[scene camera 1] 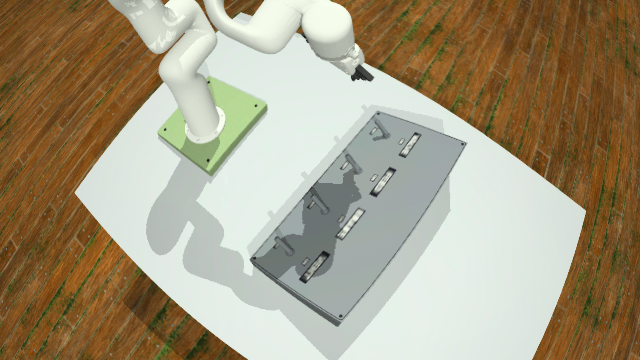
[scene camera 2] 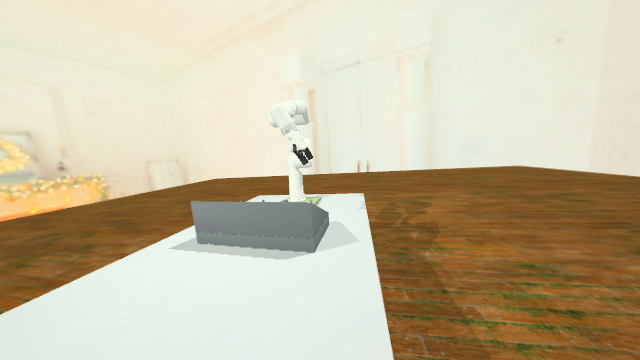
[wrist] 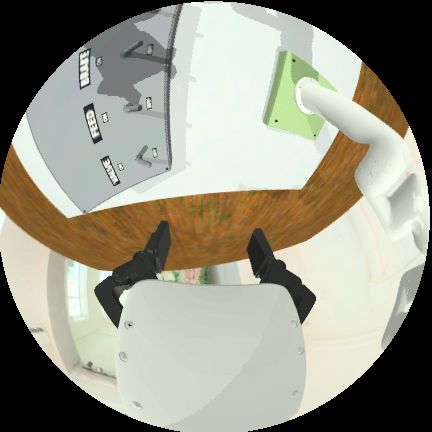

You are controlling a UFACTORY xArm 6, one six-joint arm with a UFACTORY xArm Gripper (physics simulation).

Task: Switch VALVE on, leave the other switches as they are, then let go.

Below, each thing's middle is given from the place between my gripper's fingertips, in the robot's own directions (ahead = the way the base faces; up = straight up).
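Grey switch panel [scene camera 1: 337,255]: from my hand, 22 cm below, 15 cm to the right, 20 cm ahead.
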